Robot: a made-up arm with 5 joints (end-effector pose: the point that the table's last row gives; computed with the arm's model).
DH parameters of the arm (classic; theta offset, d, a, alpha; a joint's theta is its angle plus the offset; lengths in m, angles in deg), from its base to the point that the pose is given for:
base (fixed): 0 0.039 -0.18 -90
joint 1: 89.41 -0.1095 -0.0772 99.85
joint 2: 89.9 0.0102 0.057 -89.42
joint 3: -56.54 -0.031 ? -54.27
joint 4: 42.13 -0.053 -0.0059 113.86
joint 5: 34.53 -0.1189 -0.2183 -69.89
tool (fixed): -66.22 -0.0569 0 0
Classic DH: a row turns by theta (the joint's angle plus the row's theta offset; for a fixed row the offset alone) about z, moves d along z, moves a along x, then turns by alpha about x.
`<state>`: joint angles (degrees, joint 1 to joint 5).
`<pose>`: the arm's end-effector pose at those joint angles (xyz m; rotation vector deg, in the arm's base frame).
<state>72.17 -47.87 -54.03 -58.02 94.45</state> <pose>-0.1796 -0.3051 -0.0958 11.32 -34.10 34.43</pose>
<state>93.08 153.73 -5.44 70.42 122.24</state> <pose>0.0487 0.0152 0.2592 -116.34 78.71 44.51</pose>
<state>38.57 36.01 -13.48 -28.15 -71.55</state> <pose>-0.3289 -0.0187 0.2800 -22.44 73.75 -47.22</pose>
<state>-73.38 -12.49 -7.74 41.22 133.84</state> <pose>-0.0764 -0.0035 -0.1644 76.31 -58.68 83.67</pose>
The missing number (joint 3, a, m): -0.0452
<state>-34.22 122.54 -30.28 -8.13 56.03</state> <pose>-0.3815 0.1631 0.2078 173.65 -36.48 -0.47</pose>
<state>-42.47 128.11 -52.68 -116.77 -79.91</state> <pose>-0.3980 -0.1733 0.3436 87.28 119.85 -46.88</pose>
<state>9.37 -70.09 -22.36 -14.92 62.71</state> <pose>-0.2986 -0.3899 0.0070 -17.81 -22.25 18.79</pose>
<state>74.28 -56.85 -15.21 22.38 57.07</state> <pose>-0.2343 -0.3369 0.2475 -5.48 81.77 10.71</pose>
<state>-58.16 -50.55 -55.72 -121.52 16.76</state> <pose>-0.1127 -0.3574 0.0818 12.08 140.51 38.43</pose>
